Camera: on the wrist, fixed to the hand. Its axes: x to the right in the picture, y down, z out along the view.
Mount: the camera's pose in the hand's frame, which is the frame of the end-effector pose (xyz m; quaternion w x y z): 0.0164 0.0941 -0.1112 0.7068 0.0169 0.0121 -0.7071
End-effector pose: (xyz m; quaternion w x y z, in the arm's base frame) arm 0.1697 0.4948 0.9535 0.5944 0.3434 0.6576 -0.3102
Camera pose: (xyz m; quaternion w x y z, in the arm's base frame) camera 0.1827 0.6407 0.9484 0.1870 -0.2085 0.7096 -0.6465
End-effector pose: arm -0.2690 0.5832 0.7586 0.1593 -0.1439 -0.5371 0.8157
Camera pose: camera -0.2487 0.6473 0.6284 0.6983 0.2709 -0.4657 0.4713
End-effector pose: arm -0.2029 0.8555 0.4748 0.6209 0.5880 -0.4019 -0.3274
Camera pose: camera -0.1032 0.9019 0.5718 0.2023 0.7142 0.1337 -0.6565
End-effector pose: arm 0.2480 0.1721 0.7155 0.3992 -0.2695 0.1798 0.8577
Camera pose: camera 0.2011 0.0655 0.6265 0.8910 -0.3213 -0.0442 0.3177
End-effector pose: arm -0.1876 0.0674 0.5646 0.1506 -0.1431 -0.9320 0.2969
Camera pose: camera -0.1452 0.2036 0.5982 0.3301 0.5568 -0.7531 0.1174
